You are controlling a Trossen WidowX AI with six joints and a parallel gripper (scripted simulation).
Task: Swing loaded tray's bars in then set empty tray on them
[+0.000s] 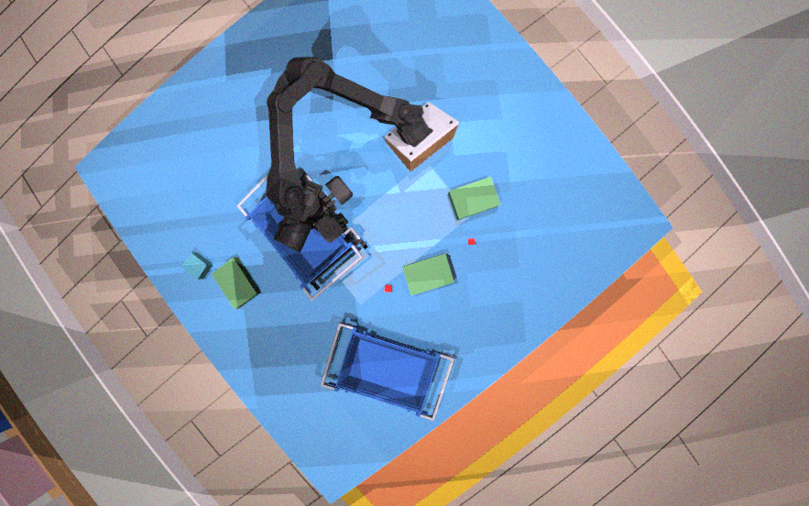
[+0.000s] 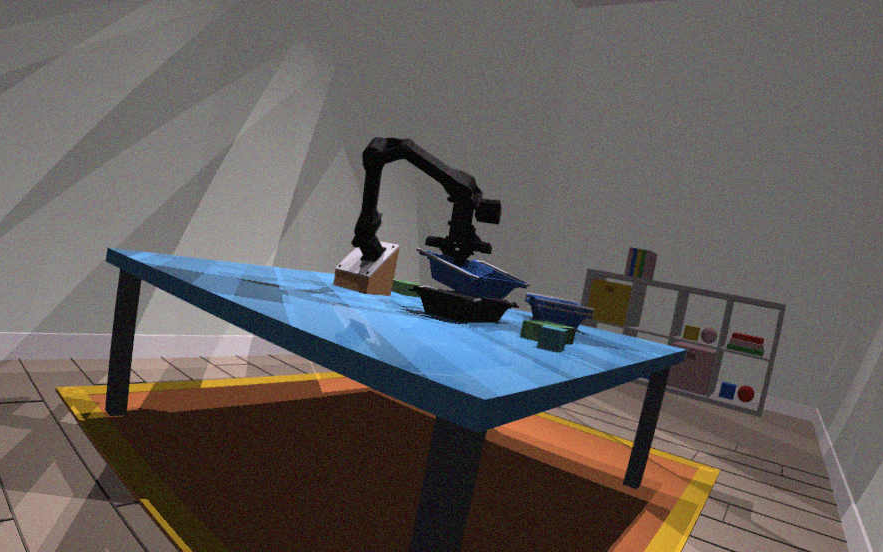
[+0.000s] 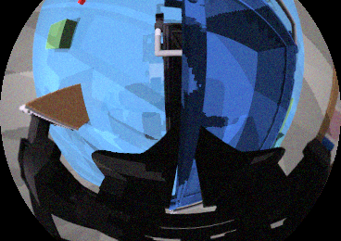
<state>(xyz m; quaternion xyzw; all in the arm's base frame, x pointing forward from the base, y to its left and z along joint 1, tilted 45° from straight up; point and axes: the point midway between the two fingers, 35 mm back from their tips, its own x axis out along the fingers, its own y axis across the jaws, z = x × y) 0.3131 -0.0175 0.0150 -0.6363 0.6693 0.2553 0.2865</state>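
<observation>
My gripper tip is 70 mm short of the blue plastic tray and 20 mm below it. From my gripper tip the other things lie so: teal cube: 370 mm ahead, 150 mm to the right, 80 mm below.
</observation>
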